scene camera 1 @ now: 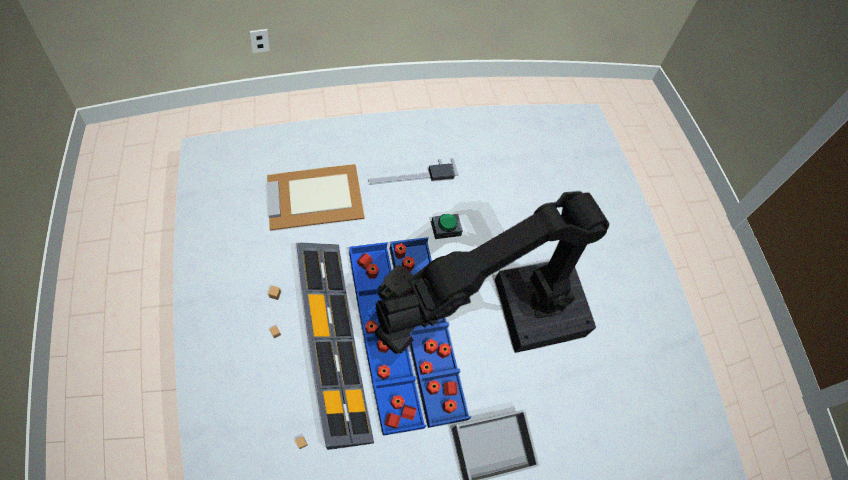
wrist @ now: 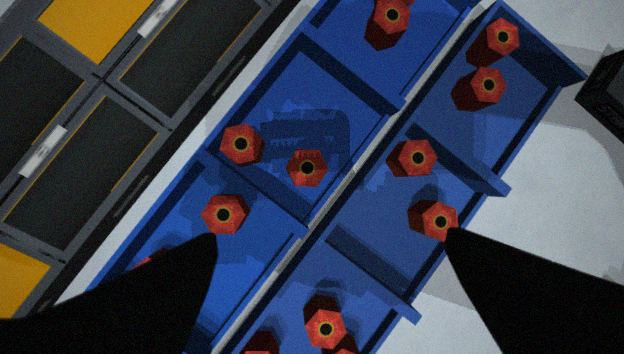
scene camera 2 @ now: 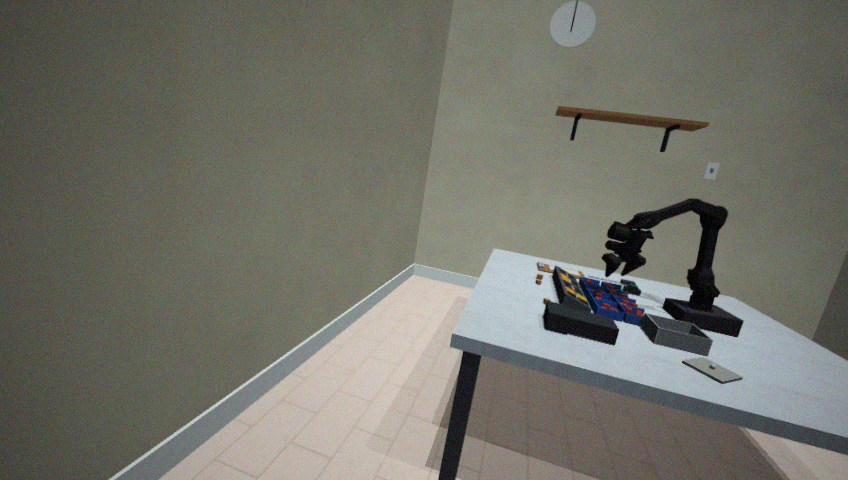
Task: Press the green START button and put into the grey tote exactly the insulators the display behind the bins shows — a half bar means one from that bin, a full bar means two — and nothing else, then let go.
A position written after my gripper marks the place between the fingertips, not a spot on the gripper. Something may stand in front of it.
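The green START button is in the wrist view (wrist: pixel 594 95). Then there's a display, which you'd find in scene camera 1 (scene camera 1: pixel 338 442) and in the wrist view (wrist: pixel 67 266). There's a grey tool (scene camera 1: pixel 441 171) too. As for my gripper (scene camera 1: pixel 406 312), it's open with nothing in it, and it can also be seen in the wrist view (wrist: pixel 332 241) and in scene camera 2 (scene camera 2: pixel 614 276).
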